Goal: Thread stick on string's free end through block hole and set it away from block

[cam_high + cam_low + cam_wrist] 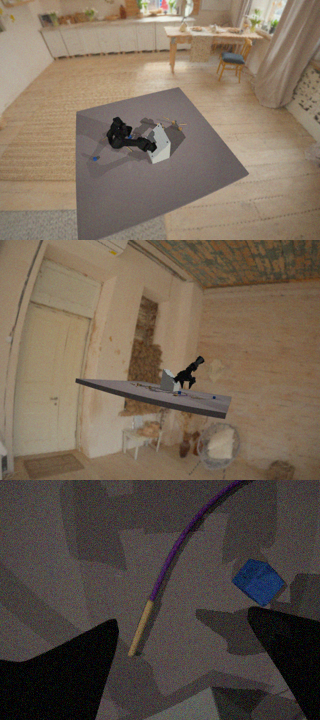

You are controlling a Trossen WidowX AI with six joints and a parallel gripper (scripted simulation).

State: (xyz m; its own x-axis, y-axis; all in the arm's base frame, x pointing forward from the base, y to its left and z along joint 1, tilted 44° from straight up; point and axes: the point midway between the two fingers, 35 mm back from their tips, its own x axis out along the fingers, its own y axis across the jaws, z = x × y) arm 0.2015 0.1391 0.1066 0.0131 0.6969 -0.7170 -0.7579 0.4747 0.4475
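My gripper tip is now 40 mm past the thin wooden stick and 50 mm above it. Also, from my gripper tip: round wooden button (250 mm ahead, 30 mm to the right, 50 mm below); blue cube (60 mm ahead, 40 mm to the right, 40 mm below).
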